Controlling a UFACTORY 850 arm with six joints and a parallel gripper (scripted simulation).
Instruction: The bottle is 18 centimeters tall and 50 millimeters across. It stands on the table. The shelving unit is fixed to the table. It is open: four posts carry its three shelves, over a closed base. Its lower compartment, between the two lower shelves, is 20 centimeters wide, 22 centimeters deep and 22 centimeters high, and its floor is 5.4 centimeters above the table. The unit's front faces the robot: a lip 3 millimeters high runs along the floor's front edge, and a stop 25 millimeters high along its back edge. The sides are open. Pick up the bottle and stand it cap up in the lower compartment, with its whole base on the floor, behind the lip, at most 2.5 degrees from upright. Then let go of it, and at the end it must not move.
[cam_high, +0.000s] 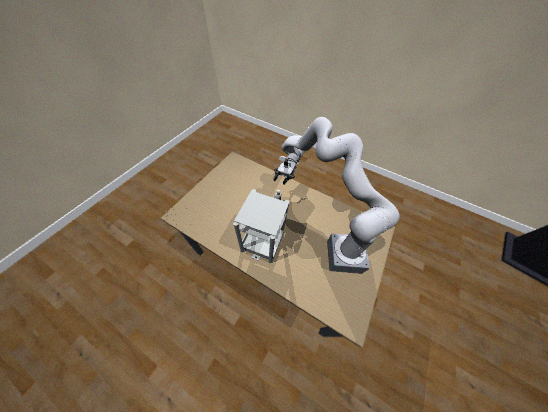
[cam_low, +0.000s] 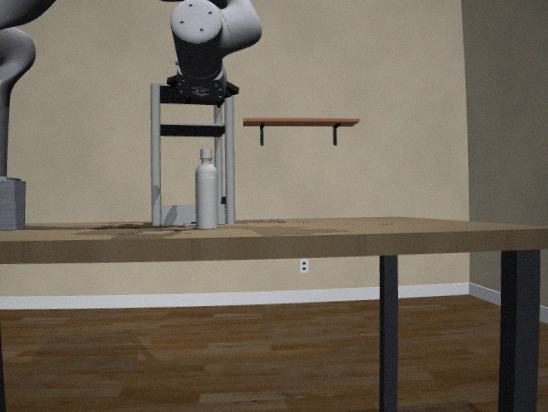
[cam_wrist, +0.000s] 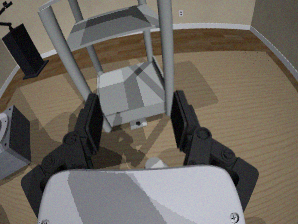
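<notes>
My hand is 18 cm above the white bottle. Round my hand: shelving unit (30 cm to the left, 11 cm below, 11 cm behind).
</notes>
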